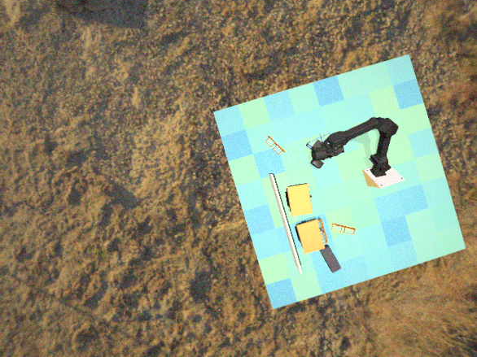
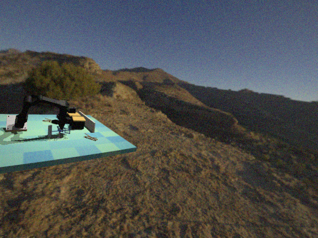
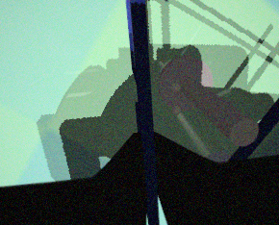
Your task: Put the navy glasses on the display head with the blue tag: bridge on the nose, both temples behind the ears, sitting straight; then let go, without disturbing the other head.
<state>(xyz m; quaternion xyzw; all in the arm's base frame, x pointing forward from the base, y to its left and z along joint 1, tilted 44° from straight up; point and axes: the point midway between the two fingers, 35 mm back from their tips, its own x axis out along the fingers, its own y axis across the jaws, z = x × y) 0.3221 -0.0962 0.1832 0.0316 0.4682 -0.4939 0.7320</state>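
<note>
Right now my gripper tip is 2 cm past the small pin, 3 cm to the left of it and 3 cm above it. From my gripper tip the other things lie so: dark grey slab: 7 cm ahead, 65 cm to the left, 4 cm below; long white wall: 29 cm ahead, 35 cm to the left.
</note>
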